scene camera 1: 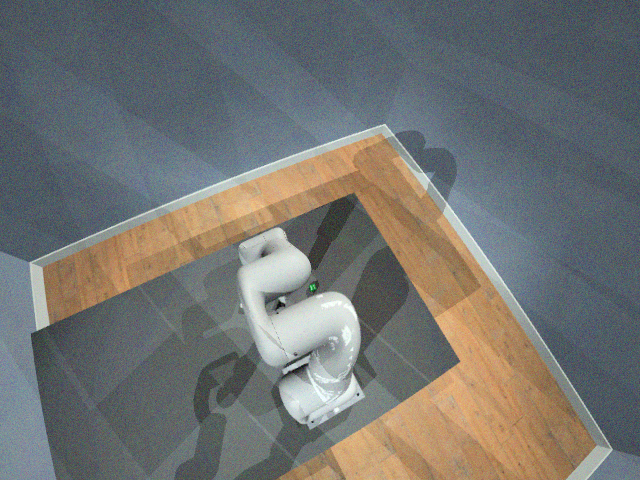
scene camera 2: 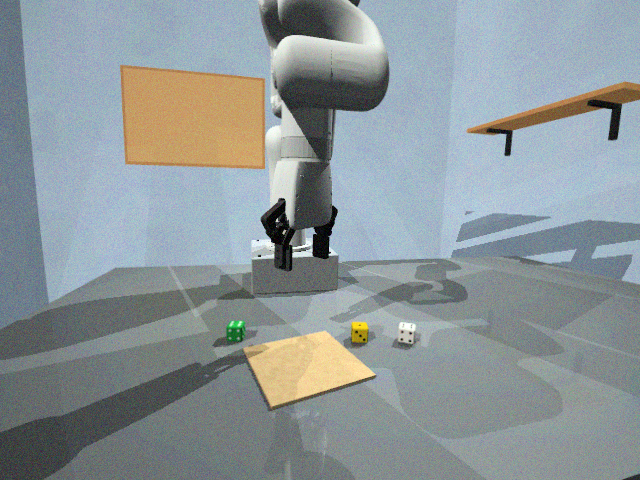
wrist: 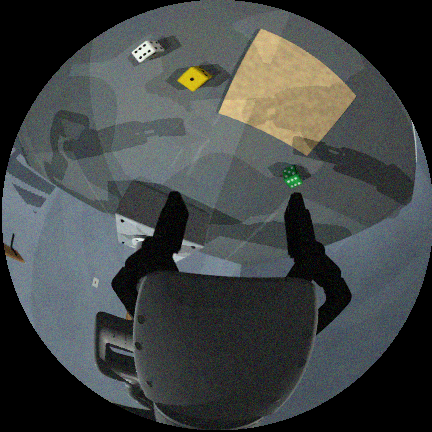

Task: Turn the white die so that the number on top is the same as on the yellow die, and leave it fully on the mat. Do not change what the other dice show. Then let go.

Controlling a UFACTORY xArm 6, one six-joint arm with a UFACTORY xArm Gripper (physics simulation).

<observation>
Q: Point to a tan mat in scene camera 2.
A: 295,369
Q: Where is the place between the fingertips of the gripper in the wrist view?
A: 235,201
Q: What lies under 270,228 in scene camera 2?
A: The gripper.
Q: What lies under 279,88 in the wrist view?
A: A tan mat.
</observation>
